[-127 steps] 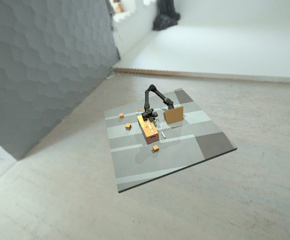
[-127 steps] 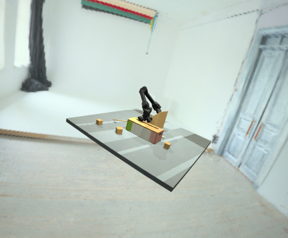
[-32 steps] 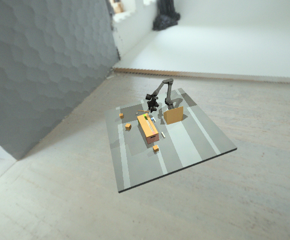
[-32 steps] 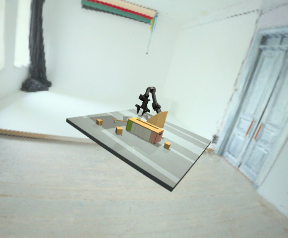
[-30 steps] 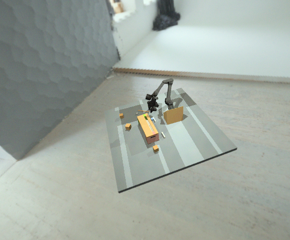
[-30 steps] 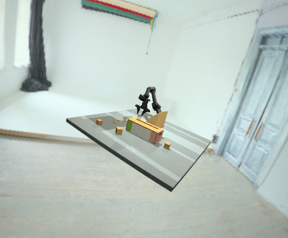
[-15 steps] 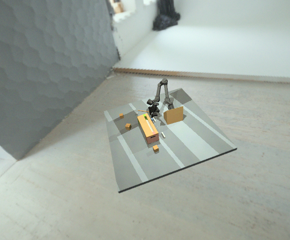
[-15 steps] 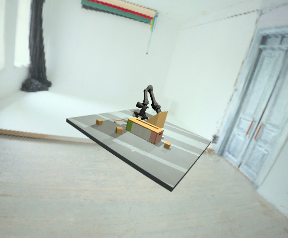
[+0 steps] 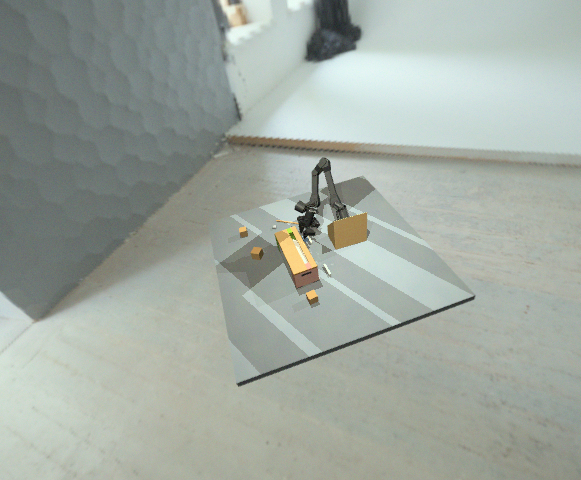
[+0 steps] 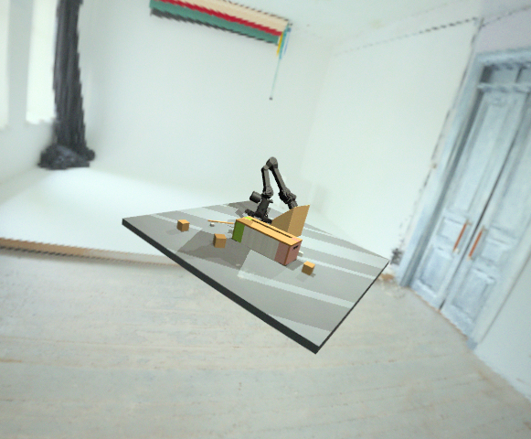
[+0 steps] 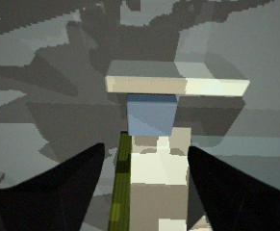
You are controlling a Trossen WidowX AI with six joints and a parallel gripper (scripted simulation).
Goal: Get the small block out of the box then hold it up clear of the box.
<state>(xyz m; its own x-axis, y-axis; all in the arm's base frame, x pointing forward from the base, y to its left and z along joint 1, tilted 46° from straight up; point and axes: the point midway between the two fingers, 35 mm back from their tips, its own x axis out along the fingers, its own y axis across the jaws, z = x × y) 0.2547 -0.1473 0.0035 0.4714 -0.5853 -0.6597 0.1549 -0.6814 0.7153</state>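
Right now the small blue block is 3 cm below my gripper tip and 1 cm behind it. Also, from my gripper tip: thin wooden stick: 23 cm to the right, 7 cm ahead, 4 cm below; long wooden box: 18 cm to the left, 4 cm ahead, 2 cm above.
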